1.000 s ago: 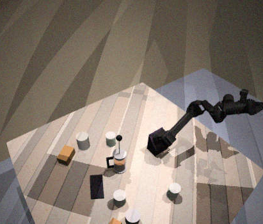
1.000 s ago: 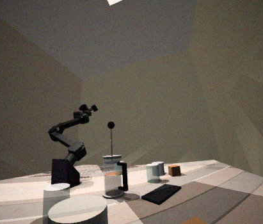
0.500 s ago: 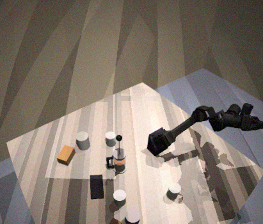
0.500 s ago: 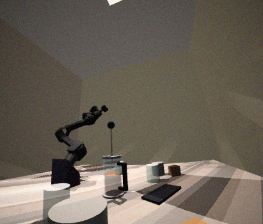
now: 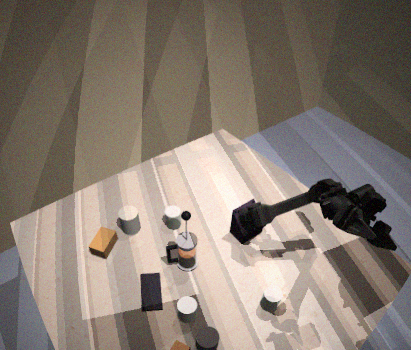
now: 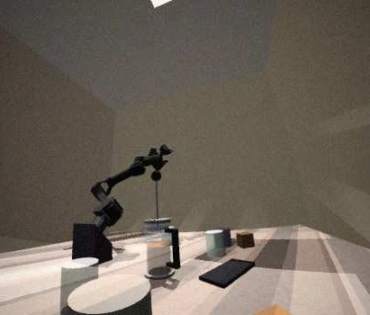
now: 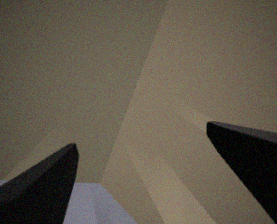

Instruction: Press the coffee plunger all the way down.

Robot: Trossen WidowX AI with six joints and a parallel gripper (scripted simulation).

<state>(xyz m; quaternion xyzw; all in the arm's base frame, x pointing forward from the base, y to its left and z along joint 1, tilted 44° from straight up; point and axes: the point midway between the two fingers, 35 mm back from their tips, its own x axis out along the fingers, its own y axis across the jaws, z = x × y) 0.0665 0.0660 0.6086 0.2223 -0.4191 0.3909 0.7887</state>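
My gripper tip is now 480 mm to the left of the coffee press, 380 mm above it and 260 mm short of it. Also, from my gripper tip: orange box: 690 mm to the right, 510 mm ahead, 490 mm below.
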